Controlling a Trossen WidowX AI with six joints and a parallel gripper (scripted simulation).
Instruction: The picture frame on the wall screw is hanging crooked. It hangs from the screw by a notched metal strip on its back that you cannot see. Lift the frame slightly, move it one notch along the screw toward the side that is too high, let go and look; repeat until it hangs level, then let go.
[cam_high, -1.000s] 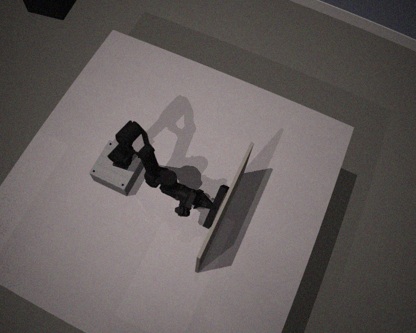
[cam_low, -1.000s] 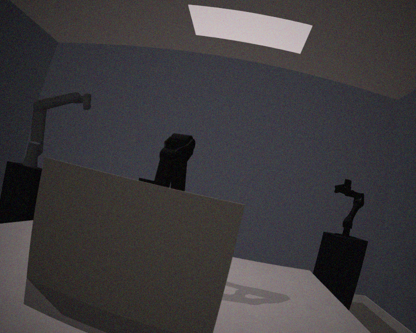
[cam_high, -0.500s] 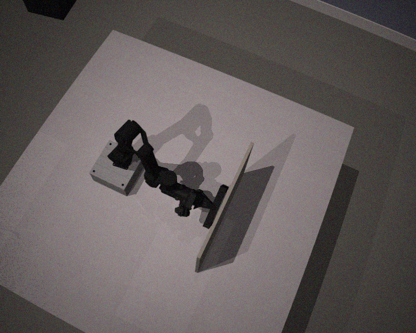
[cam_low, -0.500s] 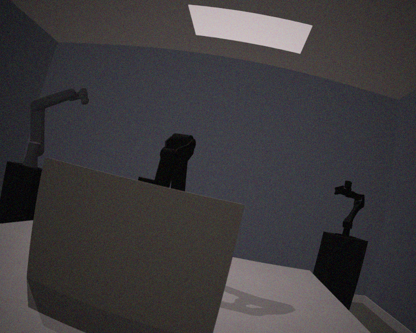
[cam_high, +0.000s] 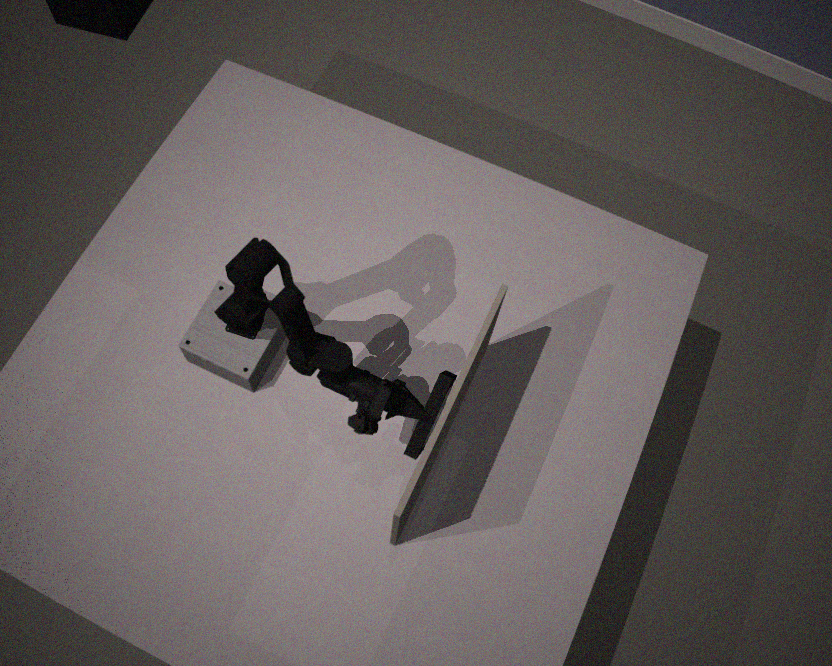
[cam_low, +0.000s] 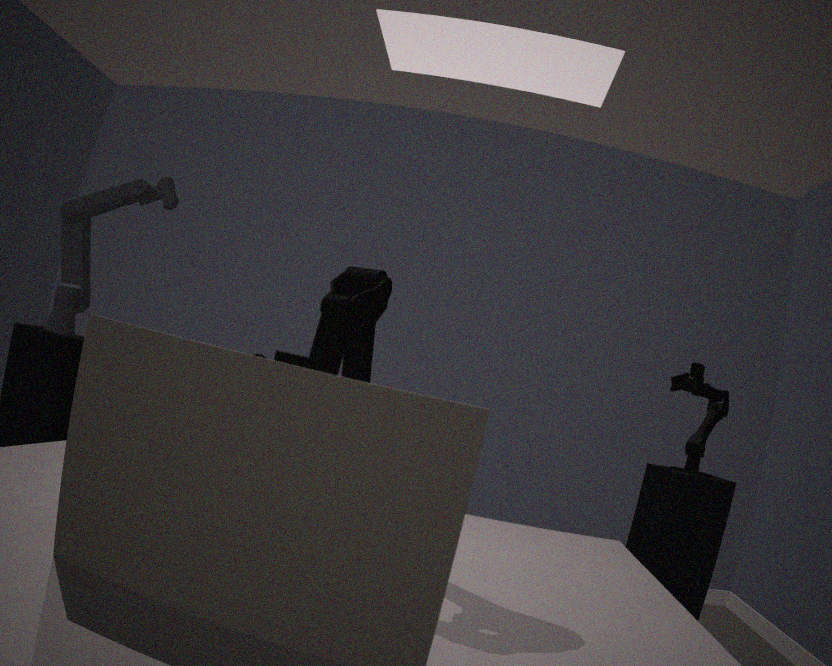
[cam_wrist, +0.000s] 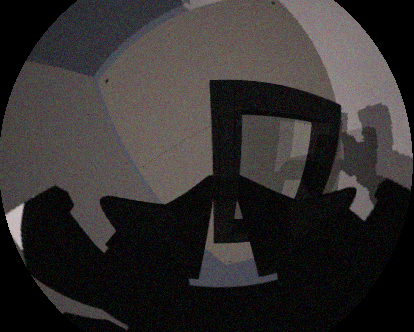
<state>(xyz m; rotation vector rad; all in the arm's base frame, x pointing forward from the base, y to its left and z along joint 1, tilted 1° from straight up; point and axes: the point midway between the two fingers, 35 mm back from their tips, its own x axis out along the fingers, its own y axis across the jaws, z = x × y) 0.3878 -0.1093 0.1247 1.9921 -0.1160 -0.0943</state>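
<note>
Right now my gripper tip is 50 mm above the picture frame, 20 mm to the right of it and 10 mm short of it. Round my gripper tip: beige wall panel: 50 mm below, 30 mm to the left, 20 mm ahead.
</note>
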